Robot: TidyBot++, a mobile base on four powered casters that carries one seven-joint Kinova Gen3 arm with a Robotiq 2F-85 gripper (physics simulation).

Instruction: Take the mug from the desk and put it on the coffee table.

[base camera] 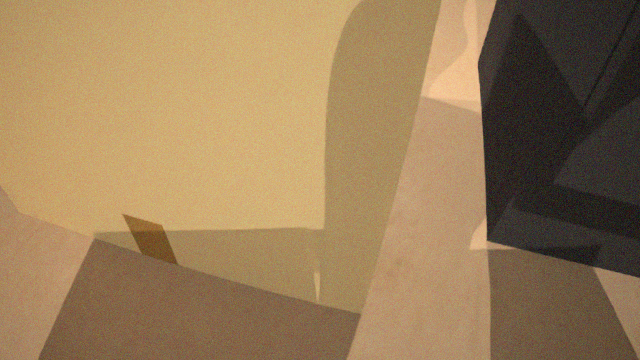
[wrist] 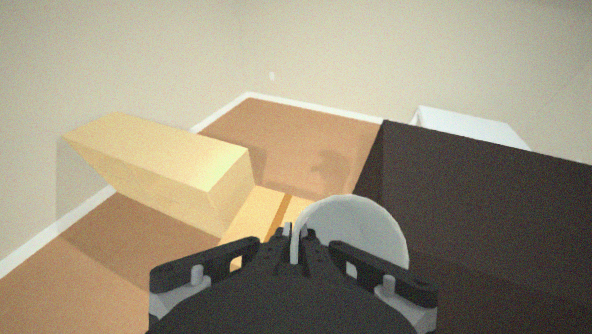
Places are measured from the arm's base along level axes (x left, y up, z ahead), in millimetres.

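Pixels of known places: gripper, between the fingertips: (wrist: 295, 232).
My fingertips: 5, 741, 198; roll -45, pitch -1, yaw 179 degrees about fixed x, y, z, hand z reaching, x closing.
Note:
Behind a point stands the place of what it marks, as x, y, z.
My gripper (wrist: 295, 232) @(5, 741, 198) is shut on the wall of the pale grey-white mug (wrist: 357, 227) @(-63, 720, 219), low in the middle of the wrist view. The mug's round mouth shows to the right of the fingertips; the gripper hides its lower part. A white piece of furniture (wrist: 467, 127) @(-1652, 54, 1752) with a flat top stands at the back right, partly behind a large dark piece. I cannot tell whether it is the desk or the coffee table. The gripper and mug do not show in the base camera view.
The large dark piece of furniture (wrist: 480, 200) (base camera: 530, 125) @(-230, -253, 428) stands on the right. A cardboard box with a brown tape strip (wrist: 250, 210) @(266, 10, 654) (base camera: 210, 125) @(70, -194, 318) is close ahead, partly behind the gripper in the wrist view. A long pale yellow block (wrist: 165, 150) @(813, 214, 884) stands on the left, near the wall.

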